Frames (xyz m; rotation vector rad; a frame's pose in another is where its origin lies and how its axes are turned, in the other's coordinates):
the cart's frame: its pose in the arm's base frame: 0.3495 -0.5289 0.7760 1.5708 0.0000 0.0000
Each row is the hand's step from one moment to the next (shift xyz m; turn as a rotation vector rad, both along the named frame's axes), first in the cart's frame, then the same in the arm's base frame.
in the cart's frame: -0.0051 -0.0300 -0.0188 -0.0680 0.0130 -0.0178
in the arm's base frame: -0.0051 0.0188 -0.0300 -0.0680 0.0178 0.0130
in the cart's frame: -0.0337 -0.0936 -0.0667 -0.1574 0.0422 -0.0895
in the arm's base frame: -0.0337 0.0667 -0.0936 -0.1574 0.0895 0.0422
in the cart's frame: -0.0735 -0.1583 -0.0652 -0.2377 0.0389 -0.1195
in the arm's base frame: -0.0735 0.0652 -0.1583 -0.2377 0.1195 0.0389
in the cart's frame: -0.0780 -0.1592 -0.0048 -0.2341 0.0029 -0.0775
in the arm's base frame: -0.0780 0.0048 -0.1592 -0.2341 0.0775 0.0029
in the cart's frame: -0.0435 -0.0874 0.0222 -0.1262 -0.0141 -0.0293
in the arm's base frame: -0.0435 -0.0222 -0.0874 -0.1262 0.0293 -0.0141
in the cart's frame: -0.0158 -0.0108 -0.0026 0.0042 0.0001 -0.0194
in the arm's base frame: -0.0158 0.0026 -0.0108 0.0042 0.0194 0.0001
